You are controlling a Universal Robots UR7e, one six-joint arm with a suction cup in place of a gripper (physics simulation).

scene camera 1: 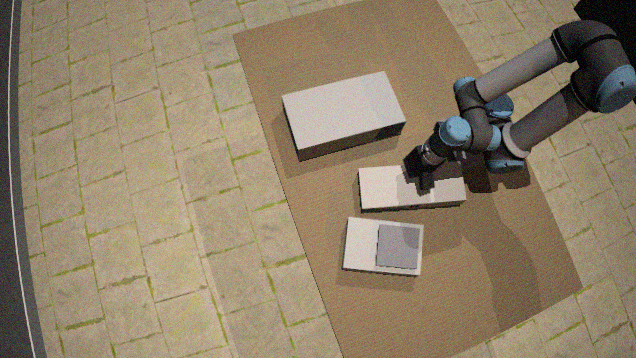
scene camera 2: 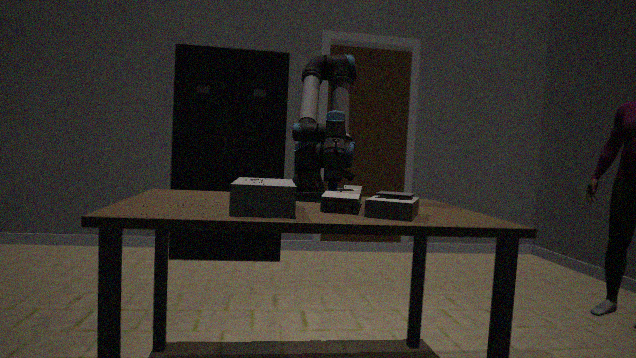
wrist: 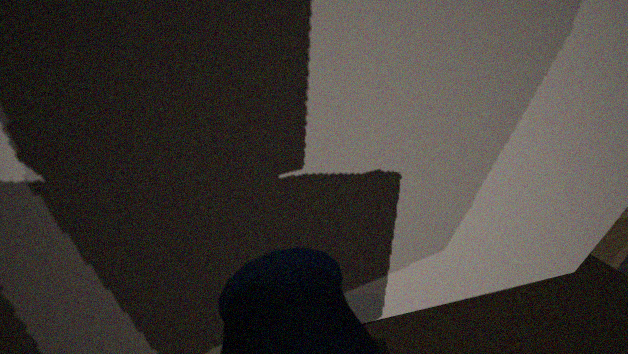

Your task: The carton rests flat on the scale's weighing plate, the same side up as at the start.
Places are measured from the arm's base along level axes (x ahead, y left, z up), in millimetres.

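Pixels of known places: hand at its tool point: (wrist: 296,268); arm's base at its link origin: (scene camera 2: 307,191).
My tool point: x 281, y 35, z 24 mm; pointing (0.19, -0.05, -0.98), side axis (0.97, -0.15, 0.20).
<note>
For each thing: its middle in the pictures, then the offset to it from my tool point. Level surfaces: height alone.
- carton at the middle of its body: (wrist: 296,124) (scene camera 1: 411,186) (scene camera 2: 343,197) dz -19, dx +14, dy +40 mm
- scale at the middle of its body: (scene camera 1: 383,247) (scene camera 2: 393,204) dz -20, dx +187, dy +171 mm
- brown wooden table at its surface level: dz -57 mm
The carton (scene camera 1: 376,188) (scene camera 2: 340,203) (wrist: 450,100) is a long, low white box near the middle of the table, beside the scale. My suction cup (scene camera 1: 425,189) (scene camera 2: 334,186) (wrist: 285,270) is on its top face and holds it. The carton looks slightly tilted, with its end toward the arm base raised and its opposite end low at the table. The scale (scene camera 1: 361,245) (scene camera 2: 390,210) is a white block with a raised grey weighing plate (scene camera 1: 397,247) (scene camera 2: 395,194); no carton is on the plate. The wrist view shows the carton's top, partly in dark shadow.
A larger, taller white box (scene camera 1: 345,112) (scene camera 2: 262,200) stands on the other side of the carton from the scale. All stand on the brown wooden table (scene camera 1: 310,55) (scene camera 2: 190,210). A person (scene camera 2: 621,200) stands beyond the table, at the right of scene camera 2's view.
</note>
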